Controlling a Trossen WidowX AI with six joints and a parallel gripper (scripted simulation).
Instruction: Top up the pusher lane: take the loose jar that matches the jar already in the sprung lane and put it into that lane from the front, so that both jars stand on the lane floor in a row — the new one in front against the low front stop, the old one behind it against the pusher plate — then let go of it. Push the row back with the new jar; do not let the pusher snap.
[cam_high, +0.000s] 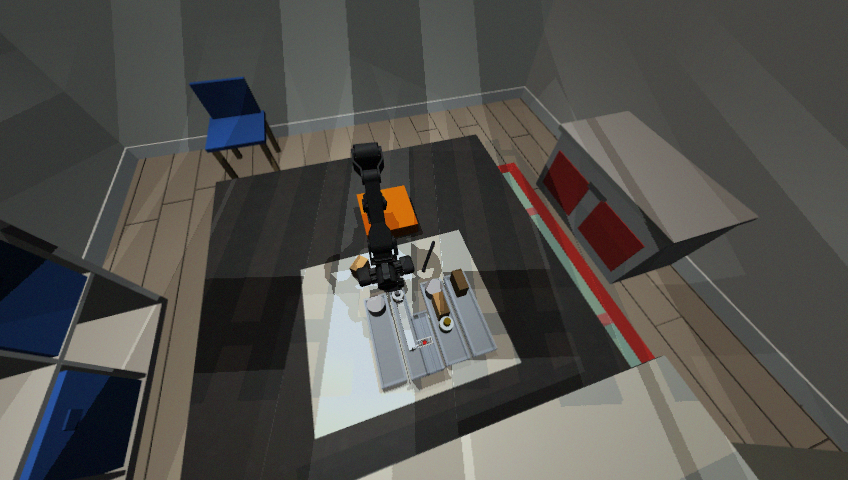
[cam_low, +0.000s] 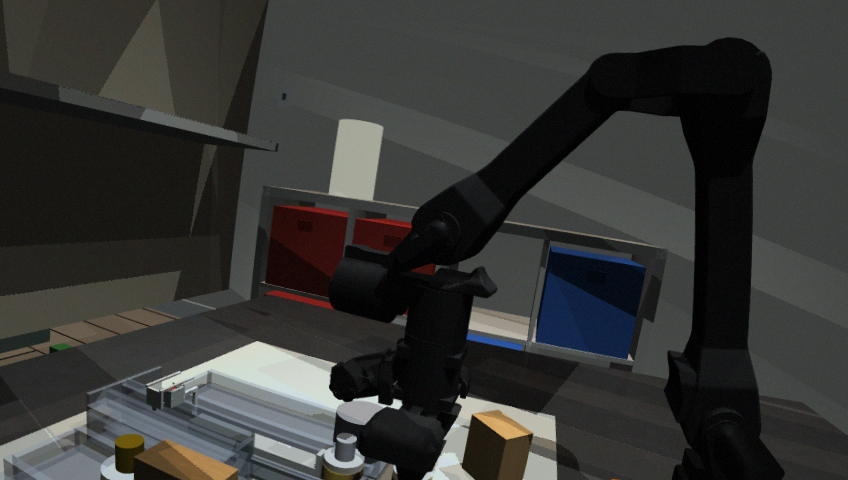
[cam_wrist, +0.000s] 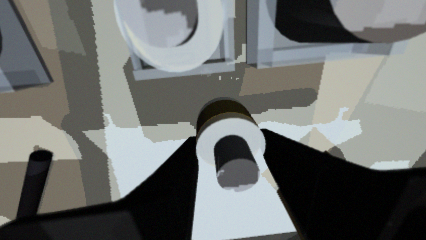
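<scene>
My gripper tip is 22 cm short of the sprung lane, 5 cm to the right of it and 1 cm above it. From my gripper tip the other things lie so: black rod 18 cm to the left, 7 cm behind, 2 cm below; red mark 25 cm ahead, 6 cm to the left, 5 cm above.
</scene>
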